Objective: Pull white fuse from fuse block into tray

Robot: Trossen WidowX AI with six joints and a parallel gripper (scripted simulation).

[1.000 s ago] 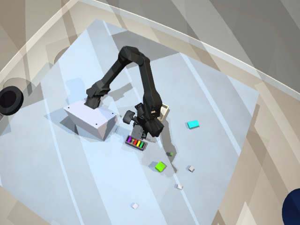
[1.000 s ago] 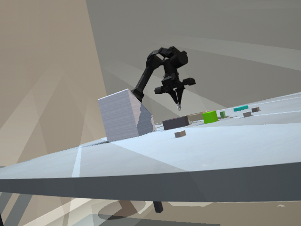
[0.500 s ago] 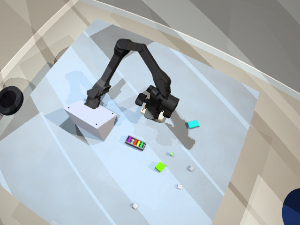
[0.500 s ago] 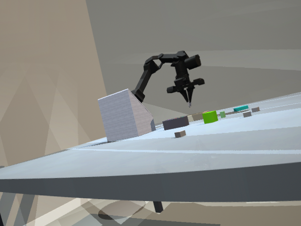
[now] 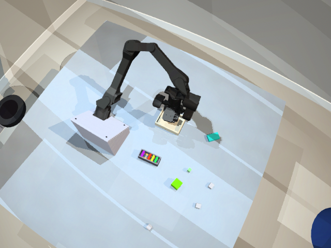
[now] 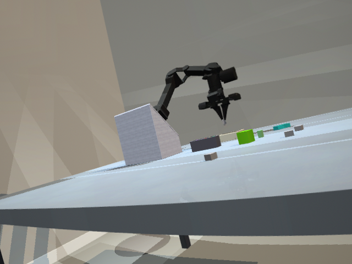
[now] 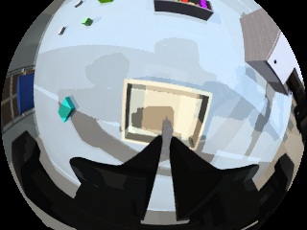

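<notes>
The tan tray is 9 cm below my gripper tip. Also, from my gripper tip: white fuse (1 cm below); yellow fuse (22 cm to the right, 7 cm below, 1 cm ahead); red fuse (22 cm to the right, 7 cm below, 1 cm behind).
</notes>
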